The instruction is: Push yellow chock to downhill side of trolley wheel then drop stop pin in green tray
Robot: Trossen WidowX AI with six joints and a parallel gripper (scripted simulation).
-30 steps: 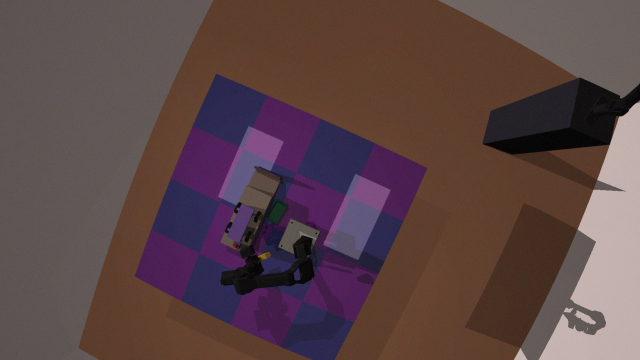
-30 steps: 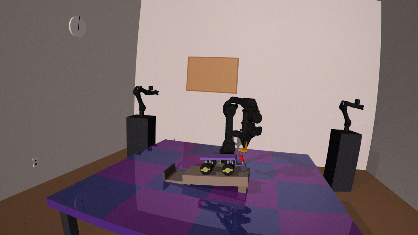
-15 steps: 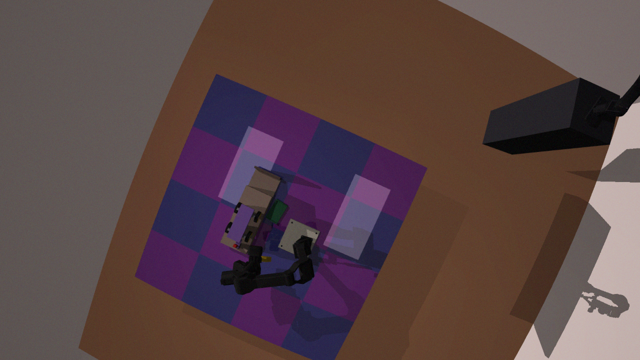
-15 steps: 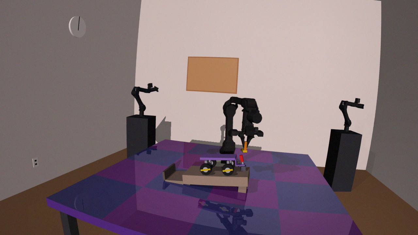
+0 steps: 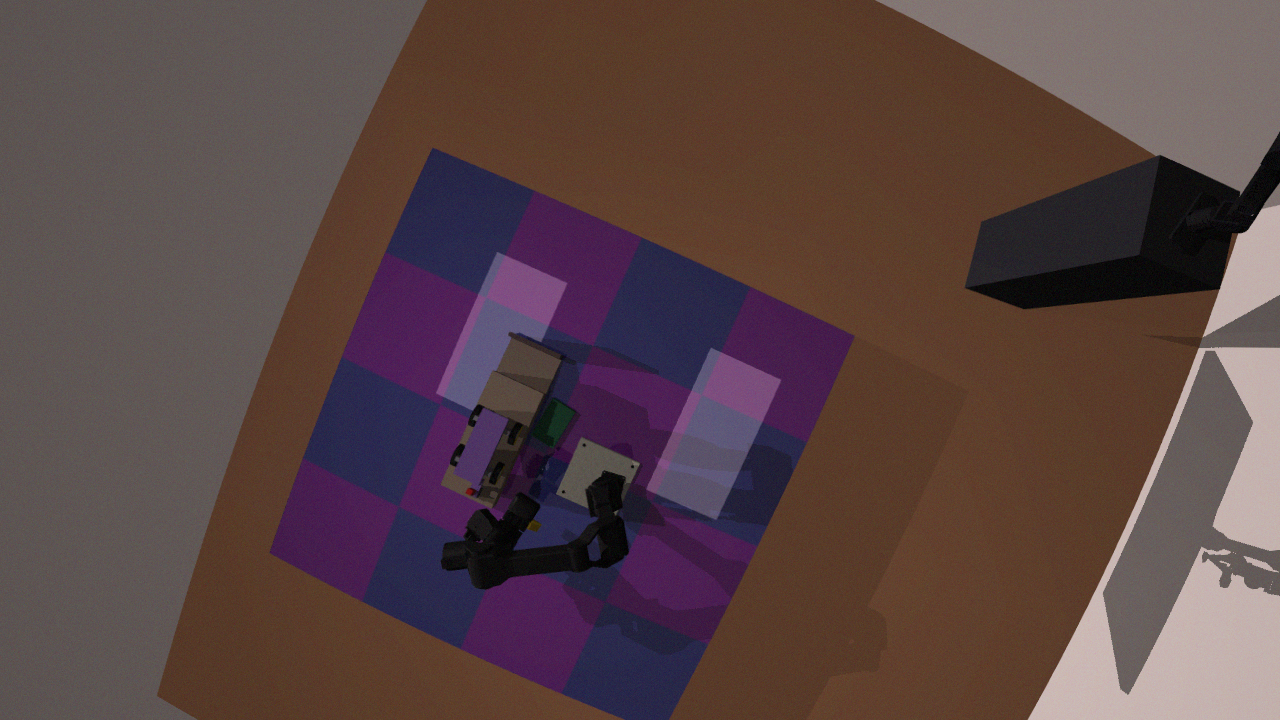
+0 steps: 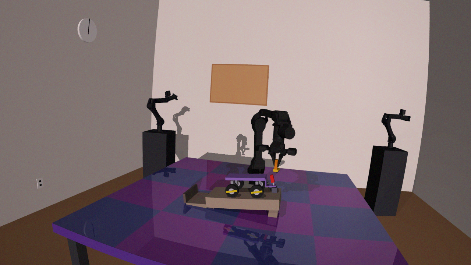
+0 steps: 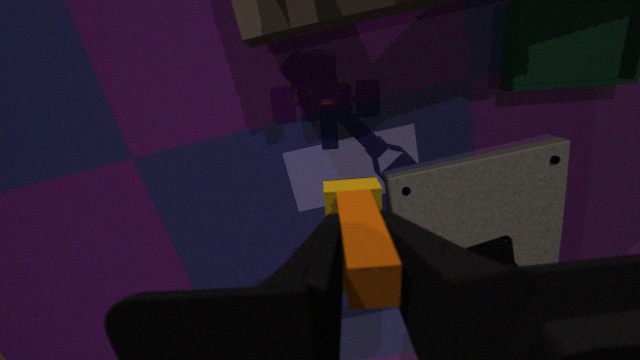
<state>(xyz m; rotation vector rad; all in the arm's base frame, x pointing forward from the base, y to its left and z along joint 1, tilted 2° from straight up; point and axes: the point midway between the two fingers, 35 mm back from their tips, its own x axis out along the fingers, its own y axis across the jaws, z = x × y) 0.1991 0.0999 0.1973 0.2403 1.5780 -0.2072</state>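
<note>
The yellow chock lies 2 cm behind my gripper tip, 1 cm to the left of it and 1 cm below it. Round my gripper tip: trolley (14 cm to the right, 14 cm ahead, 6 cm below); tan ramp (14 cm to the right, 14 cm ahead, 13 cm below); red-headed stop pin (14 cm ahead, 4 cm below, 2 cm to the right).
</note>
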